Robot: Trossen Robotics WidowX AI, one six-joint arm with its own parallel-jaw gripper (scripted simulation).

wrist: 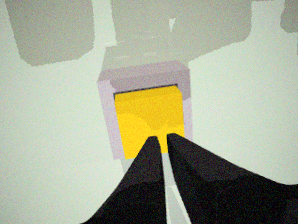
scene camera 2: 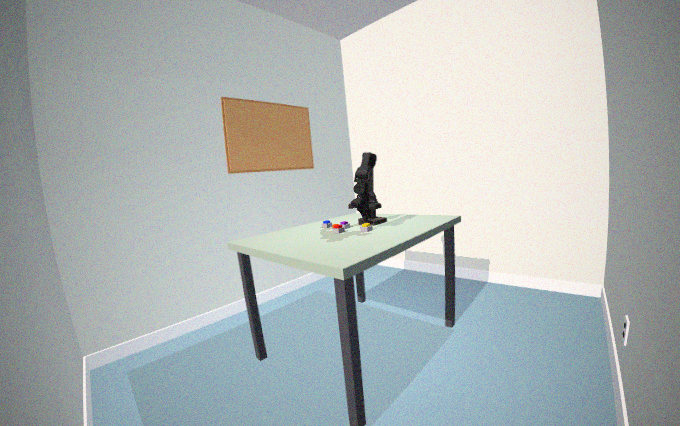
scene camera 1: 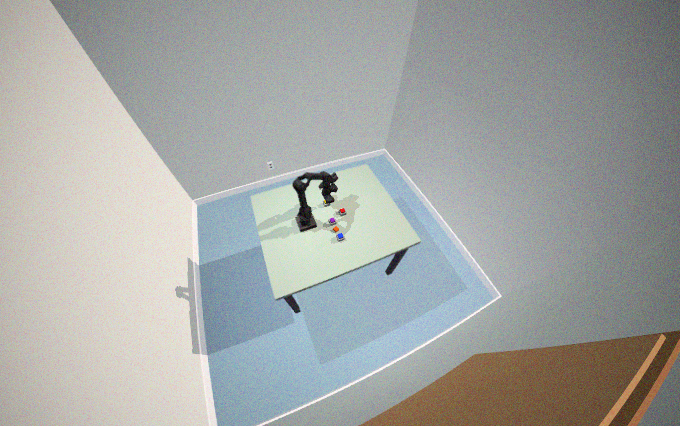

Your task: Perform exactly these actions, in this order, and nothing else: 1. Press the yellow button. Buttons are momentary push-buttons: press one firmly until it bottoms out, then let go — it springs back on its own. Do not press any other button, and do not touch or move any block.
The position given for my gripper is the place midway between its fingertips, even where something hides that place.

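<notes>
Shut, and holding nothing: that is how my gripper (wrist: 162,143) is. There is a yellow button (wrist: 151,112) that I can see as well.
</notes>
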